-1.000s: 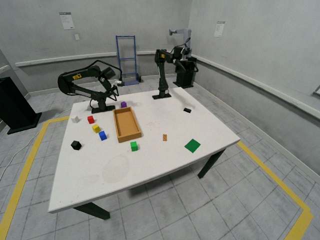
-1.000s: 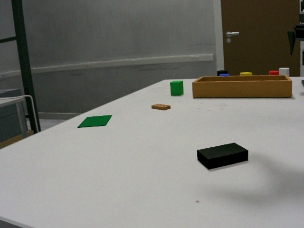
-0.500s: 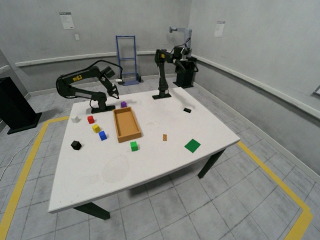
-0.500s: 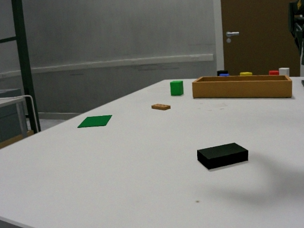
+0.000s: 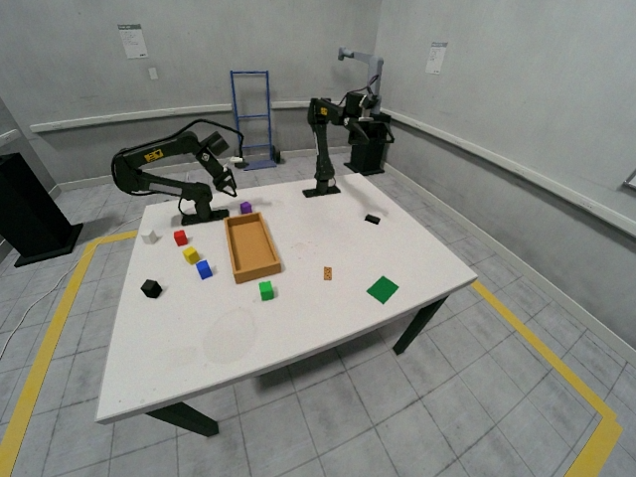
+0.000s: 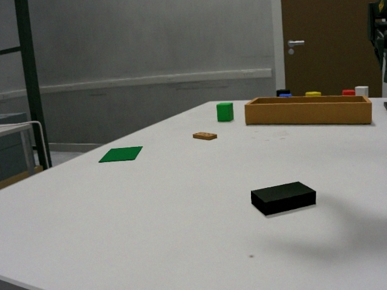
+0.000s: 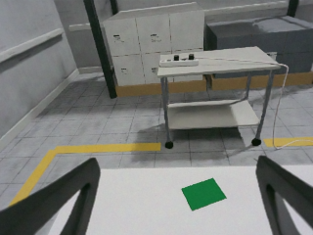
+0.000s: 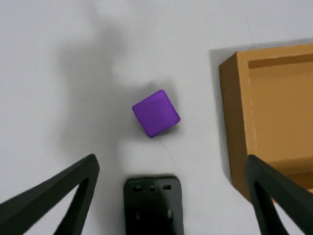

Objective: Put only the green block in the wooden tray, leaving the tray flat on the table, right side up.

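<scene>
My right hand is 460 mm short of the green block, 20 mm to the left of it and 100 mm above it. The rest, counted from my right hand: wooden tray: 230 mm ahead, 10 mm to the right, 110 mm below; red block: 90 mm ahead, 250 mm to the right, 100 mm below; purple block: 30 mm to the left, 100 mm below.
</scene>
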